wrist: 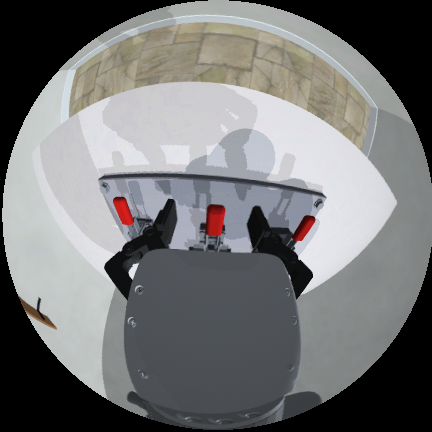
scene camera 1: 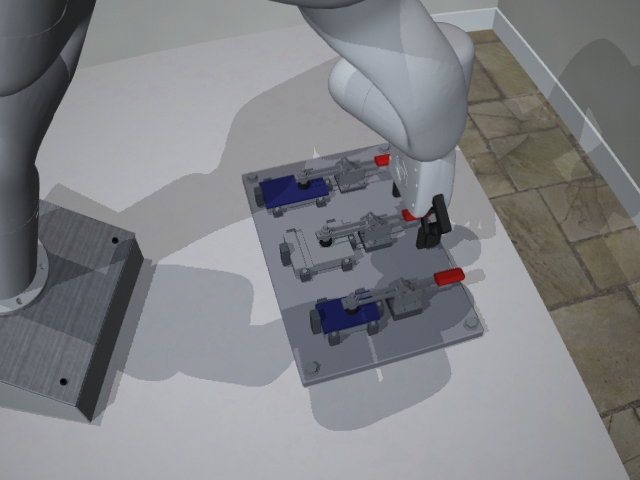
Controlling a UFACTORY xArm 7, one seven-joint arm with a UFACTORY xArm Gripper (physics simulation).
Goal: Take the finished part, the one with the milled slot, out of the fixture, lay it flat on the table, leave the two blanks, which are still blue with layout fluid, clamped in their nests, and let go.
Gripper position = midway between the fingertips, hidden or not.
Observation:
In view: the gripper (wrist: 213, 211), a finished part (scene camera 1: 305, 251), a blue blank (scene camera 1: 283, 192), a blue blank (scene camera 1: 333, 317) and a fixture plate (scene camera 1: 441, 323).
The fixture plate is seen too in the wrist view (wrist: 283, 205).

